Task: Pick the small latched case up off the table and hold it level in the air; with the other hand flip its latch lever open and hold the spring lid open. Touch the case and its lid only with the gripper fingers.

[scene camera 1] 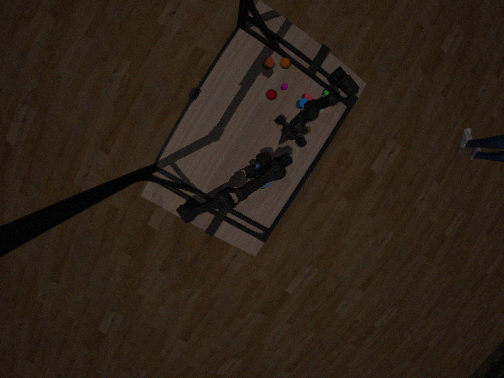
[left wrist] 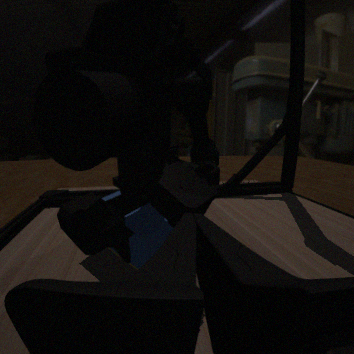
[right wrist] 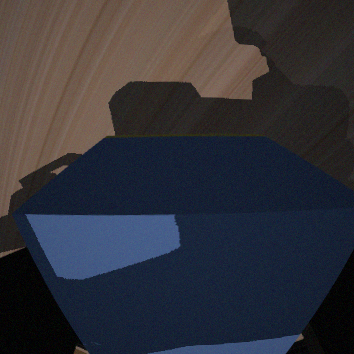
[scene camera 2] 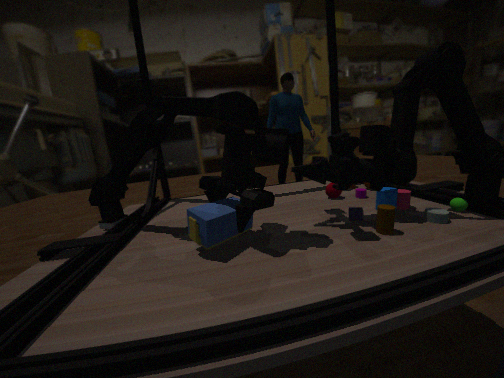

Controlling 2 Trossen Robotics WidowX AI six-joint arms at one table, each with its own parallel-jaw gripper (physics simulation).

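Places are measured from the left arm's base along level axes (x ahead, y left, z up), in metres.
Pixels of known places: left gripper, fingertip midpoint: (scene camera 1: 278, 144) (left wrist: 191, 220) (scene camera 2: 291, 169); right gripper, fingertip midpoint: (scene camera 1: 259, 170) (scene camera 2: 229, 226); left arm's base at its link origin: (scene camera 1: 334, 79) (scene camera 2: 480, 197); right arm's base at its link origin: (scene camera 1: 187, 208) (scene camera 2: 113, 219).
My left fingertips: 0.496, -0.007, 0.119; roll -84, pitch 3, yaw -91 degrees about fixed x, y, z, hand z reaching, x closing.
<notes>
For each thing: its top centre in the pictures, then the offset to it from my left fingertips, as dx, dy, dz. Level surfaces: height alone.
- small blue case at its top centre: (left wrist: 131, 199) (scene camera 2: 217, 203) (scene camera 1: 262, 177) +0.170, +0.061, -0.046
- table at its surface level: dz -0.138
- red ball at its top centre: (scene camera 2: 333, 182) (scene camera 1: 272, 93) -0.175, -0.183, -0.084
- magenta piece at its top centre: (scene camera 2: 360, 189) -0.260, -0.161, -0.112
- blue block at its top centre: (scene camera 2: 386, 189) (scene camera 1: 303, 102) -0.259, -0.034, -0.081
- pink cylinder at its top centre: (scene camera 2: 401, 190) -0.304, -0.038, -0.092
- brown cylinder at its top centre: (scene camera 2: 386, 206) -0.174, +0.083, -0.083
- dark cube at its top centre: (scene camera 2: 355, 207) -0.149, +0.012, -0.106
The small blue case (scene camera 2: 213, 223) (right wrist: 197, 211) (left wrist: 147, 233) sits low at the table's middle and is tilted. Its yellow latch (scene camera 2: 193, 229) is on the side facing left in scene camera 2. I cannot tell whether its lower edge touches the table (scene camera 2: 250, 285). My right gripper (scene camera 2: 237, 204) (scene camera 1: 258, 169) comes down from above and is shut on the case. My left gripper (scene camera 2: 303, 170) (scene camera 1: 280, 120) (left wrist: 191, 220) is shut and empty. It hovers above the table, apart from the case and pointing toward it.
Small coloured pieces stand at the table's far end: a red ball (scene camera 2: 333, 190), a magenta piece (scene camera 2: 361, 193), a blue block (scene camera 2: 386, 197), a pink cylinder (scene camera 2: 403, 199), a brown cylinder (scene camera 2: 385, 219) and a dark cube (scene camera 2: 355, 214). Black frame rails (scene camera 2: 250, 337) run along the table edges.
</notes>
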